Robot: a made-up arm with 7 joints.
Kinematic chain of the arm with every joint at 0, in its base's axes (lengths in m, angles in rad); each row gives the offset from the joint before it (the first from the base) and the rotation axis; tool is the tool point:
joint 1: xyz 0 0 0.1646 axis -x
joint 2: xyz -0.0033 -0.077 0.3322 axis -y
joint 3: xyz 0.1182 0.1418 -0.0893 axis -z
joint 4: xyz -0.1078 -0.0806 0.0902 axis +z
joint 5: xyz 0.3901 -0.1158 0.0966 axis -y
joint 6: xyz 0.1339 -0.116 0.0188 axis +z
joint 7: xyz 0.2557 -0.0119 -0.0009 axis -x
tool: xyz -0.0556 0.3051 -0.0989
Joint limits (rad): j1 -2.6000..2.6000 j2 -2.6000..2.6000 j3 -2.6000..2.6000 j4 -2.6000..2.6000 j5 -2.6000..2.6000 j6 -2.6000..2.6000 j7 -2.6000..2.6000
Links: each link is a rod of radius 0.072 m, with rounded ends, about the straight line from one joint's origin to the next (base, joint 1, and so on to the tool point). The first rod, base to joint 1, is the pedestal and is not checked.
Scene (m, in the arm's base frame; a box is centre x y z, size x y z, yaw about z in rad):
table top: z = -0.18
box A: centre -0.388 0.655 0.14 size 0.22 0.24 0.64 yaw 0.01
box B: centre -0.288 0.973 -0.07 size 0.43 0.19 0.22 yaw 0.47
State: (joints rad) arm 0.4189 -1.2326 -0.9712 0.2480 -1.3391 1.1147 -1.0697
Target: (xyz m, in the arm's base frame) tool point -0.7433 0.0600 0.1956
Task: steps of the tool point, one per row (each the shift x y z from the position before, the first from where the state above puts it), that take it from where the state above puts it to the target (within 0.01 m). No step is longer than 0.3 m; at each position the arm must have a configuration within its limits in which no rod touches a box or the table.
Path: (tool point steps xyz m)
1: -0.1495 -0.0742 -0.0429
2: -0.2274 -0.0637 0.0335
3: -0.2286 -0.1118 0.1230
4: -0.1533 -0.2034 0.1542
5: -0.0374 -0.0475 0.0178
6: -0.0547 -0.0616 0.0413
7: -0.0432 -0.0748 0.0787
8: 0.0022 -0.0623 0.1345
9: 0.0748 0.0005 0.1819
10: -0.0941 -0.0233 -0.1924
11: -0.0495 0.0432 -0.1711
12: -0.0140 0.0919 -0.1266
13: 0.0139 0.1202 -0.0700

